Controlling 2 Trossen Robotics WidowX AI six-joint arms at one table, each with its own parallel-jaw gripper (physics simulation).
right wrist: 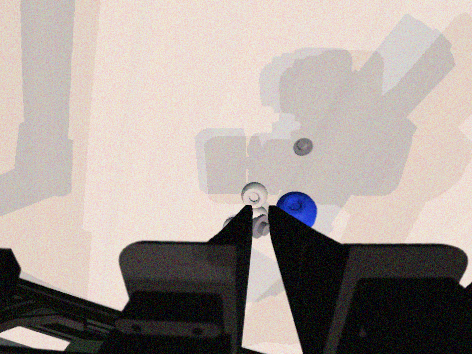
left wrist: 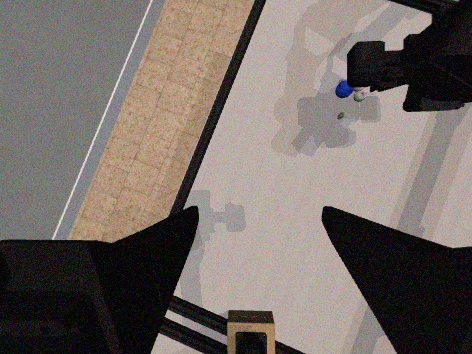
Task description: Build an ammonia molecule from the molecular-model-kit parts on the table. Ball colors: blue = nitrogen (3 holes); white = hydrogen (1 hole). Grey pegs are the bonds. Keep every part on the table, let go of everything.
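The blue ball (left wrist: pixel 344 89) (right wrist: pixel 296 207) rests on the table, a hole facing up, beside the right fingertips. A white ball (left wrist: pixel 360 94) (right wrist: pixel 254 195) with its hole showing lies left of it in the right wrist view. Parts of more white balls show between and behind the right fingers. A grey peg (left wrist: pixel 340 115) (right wrist: pixel 303 146) stands upright on the table near the blue ball. My right gripper (right wrist: pixel 259 211) is shut on another grey peg (right wrist: pixel 260 226), above the balls. My left gripper (left wrist: pixel 259 212) is open and empty, away from the parts.
The right arm (left wrist: pixel 435 60) reaches in at the upper right of the left wrist view, partly covering the balls. The dark table edge (left wrist: pixel 220 105) runs along the left. A wooden-coloured block (left wrist: pixel 251 317) and dark rails (left wrist: pixel 200 314) show at the bottom.
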